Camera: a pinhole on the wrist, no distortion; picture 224 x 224 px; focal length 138.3 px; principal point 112.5 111.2 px. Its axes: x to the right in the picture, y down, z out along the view. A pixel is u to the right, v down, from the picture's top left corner.
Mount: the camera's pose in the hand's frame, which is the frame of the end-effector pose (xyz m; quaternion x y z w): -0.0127 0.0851 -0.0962 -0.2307 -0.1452 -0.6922 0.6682
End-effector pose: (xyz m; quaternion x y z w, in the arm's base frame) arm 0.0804 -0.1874 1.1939 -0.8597 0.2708 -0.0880 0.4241
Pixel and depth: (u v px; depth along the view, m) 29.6 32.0 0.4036
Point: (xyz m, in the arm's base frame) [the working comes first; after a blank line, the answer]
In the camera's frame: -0.2419 -0.2311 0.4036

-0.2242 -0.2365 0.7177
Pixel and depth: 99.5 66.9 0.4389
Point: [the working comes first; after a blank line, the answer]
In the camera's frame: -0.0413 -0.1406 0.4389

-0.0357 -0.1243 0.7576
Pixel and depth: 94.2 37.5 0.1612
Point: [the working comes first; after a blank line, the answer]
In the camera's frame: -0.0213 -0.0859 0.1612

-0.0444 -0.2129 1.0270
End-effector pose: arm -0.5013 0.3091 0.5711 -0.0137 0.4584 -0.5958 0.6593
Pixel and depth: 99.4 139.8 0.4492
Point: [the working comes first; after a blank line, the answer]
In the camera's frame: -0.0425 0.0929 0.4492

-0.0948 0.1661 0.4443
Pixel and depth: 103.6 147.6 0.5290
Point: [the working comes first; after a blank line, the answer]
In the camera's frame: -0.0340 0.1392 0.5290

-0.0368 0.0946 0.4333
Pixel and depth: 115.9 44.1 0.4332
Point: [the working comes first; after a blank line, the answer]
In the camera's frame: 0.0106 -0.2102 0.4332

-0.0531 0.3734 0.6684
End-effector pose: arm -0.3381 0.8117 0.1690 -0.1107 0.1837 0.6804 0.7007
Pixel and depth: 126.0 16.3 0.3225
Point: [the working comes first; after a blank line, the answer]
In the camera's frame: 0.0315 -0.2213 0.3225

-0.5514 0.7367 0.4679
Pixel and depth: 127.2 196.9 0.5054
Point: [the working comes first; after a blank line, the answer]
In the camera's frame: 0.0537 0.3132 0.5054

-0.5752 1.2882 0.3456
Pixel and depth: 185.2 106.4 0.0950
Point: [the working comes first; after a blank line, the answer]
In the camera's frame: 0.0499 -0.0033 0.0950

-0.4273 0.8168 0.1890
